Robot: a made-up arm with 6 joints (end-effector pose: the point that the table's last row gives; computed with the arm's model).
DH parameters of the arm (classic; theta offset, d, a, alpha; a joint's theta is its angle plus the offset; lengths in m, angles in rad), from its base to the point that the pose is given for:
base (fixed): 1.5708 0.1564 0 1.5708
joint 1: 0 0.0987 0.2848 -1.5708
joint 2: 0 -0.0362 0.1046 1.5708
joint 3: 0 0.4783 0.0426 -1.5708
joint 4: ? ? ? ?
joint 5: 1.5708 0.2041 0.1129 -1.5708
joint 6: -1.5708 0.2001 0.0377 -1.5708
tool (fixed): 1.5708 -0.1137 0 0
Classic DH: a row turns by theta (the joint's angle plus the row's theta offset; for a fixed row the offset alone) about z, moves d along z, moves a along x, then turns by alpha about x.
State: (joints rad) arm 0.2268 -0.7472 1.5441 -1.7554 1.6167 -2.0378
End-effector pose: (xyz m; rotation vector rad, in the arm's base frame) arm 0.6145 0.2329 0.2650 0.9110 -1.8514 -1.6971
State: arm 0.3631 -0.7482 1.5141 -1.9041 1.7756 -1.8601
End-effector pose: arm 0.6170 0.2465 0.2551 0.7249 -1.3855 -1.8744
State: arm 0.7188 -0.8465 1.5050 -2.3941 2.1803 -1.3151
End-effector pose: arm 0.5234 0.2299 0.3058 0.2929 0.0360 -1.9020
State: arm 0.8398 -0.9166 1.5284 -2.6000 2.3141 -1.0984
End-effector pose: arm 0.4751 0.1759 0.3516 0.1891 0.5445 -1.7111
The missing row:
joint 4: -1.5708 -0.013 0.0832 1.5708
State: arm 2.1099 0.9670 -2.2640 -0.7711 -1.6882 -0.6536
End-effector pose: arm 0.0658 -0.3980 0.8990 1.6596 0.3893 -0.9440
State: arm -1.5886 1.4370 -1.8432 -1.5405 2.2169 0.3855
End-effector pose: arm 0.1588 0.1518 -0.3272 -0.8979 1.8994 -1.4476
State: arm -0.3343 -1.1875 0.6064 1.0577 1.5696 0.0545
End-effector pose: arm 0.5768 -0.3676 0.0555 -0.1133 -2.1283 -0.0329
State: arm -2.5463 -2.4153 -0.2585 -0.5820 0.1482 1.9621
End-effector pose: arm -0.0345 -0.0375 -0.0349 -0.0981 0.5400 2.7514
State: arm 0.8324 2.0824 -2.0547 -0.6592 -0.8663 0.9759
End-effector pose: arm -0.3733 0.1899 0.4669 -0.7755 -1.2415 -0.7257
